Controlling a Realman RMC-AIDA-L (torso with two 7-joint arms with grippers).
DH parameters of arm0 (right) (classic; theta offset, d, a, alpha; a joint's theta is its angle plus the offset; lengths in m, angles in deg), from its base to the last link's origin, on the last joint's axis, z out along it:
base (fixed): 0 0 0 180
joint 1: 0 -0.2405 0 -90
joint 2: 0 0 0 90
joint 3: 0 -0.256 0 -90
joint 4: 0 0 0 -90
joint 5: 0 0.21 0 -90
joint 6: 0 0 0 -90
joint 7: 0 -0.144 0 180
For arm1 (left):
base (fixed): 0 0 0 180
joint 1: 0 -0.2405 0 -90
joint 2: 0 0 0 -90
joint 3: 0 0.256 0 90
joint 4: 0 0 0 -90
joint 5: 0 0.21 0 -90
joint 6: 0 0 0 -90
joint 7: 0 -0.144 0 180
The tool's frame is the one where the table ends.
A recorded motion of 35 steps. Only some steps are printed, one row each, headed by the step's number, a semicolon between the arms.
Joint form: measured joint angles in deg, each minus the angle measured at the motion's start. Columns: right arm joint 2, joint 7, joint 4, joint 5, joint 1, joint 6, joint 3; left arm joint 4, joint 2, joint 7, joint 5, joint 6, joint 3, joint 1.
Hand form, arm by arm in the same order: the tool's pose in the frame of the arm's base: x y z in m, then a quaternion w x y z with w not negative. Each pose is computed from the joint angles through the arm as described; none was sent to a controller.
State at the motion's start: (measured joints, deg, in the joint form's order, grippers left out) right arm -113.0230 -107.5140 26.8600 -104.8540 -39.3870 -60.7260 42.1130; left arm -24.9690 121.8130 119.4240 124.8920 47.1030 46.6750 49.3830
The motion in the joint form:
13: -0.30 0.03 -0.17 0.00 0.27 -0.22 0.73; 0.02 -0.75 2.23 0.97 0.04 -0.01 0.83
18: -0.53 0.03 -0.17 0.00 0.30 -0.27 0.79; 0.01 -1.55 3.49 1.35 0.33 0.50 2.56
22: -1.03 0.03 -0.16 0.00 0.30 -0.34 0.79; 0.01 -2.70 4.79 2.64 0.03 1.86 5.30
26: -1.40 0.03 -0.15 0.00 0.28 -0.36 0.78; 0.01 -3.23 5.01 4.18 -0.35 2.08 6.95
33: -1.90 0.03 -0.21 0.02 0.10 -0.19 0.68; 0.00 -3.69 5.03 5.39 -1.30 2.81 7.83
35: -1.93 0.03 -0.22 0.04 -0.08 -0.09 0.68; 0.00 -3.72 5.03 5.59 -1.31 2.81 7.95
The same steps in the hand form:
13: 0.2695 0.4190 0.0237 0.25337 -0.79988 0.47306 0.26872; -0.2175 0.4368 -0.0590 0.24716 -0.83066 -0.48065 -0.13373
18: 0.2689 0.4182 0.0216 0.25109 -0.80007 0.47378 0.26902; -0.2068 0.4452 -0.0537 0.24744 -0.83568 -0.47192 -0.13308
22: 0.2672 0.4169 0.0174 0.24677 -0.80006 0.47519 0.27057; -0.1907 0.4579 -0.0464 0.25449 -0.84803 -0.44837 -0.12265
26: 0.2659 0.4161 0.0144 0.24383 -0.79999 0.47614 0.27176; -0.1818 0.4651 -0.0423 0.26204 -0.85629 -0.43035 -0.11362
33: 0.2635 0.4159 0.0105 0.24100 -0.79937 0.47740 0.27389; -0.1784 0.4705 -0.0385 0.27377 -0.86168 -0.41473 -0.10273
35: 0.2623 0.4168 0.0104 0.24109 -0.79974 0.47649 0.27431; -0.1779 0.4709 -0.0383 0.27430 -0.86246 -0.41307 -0.10149

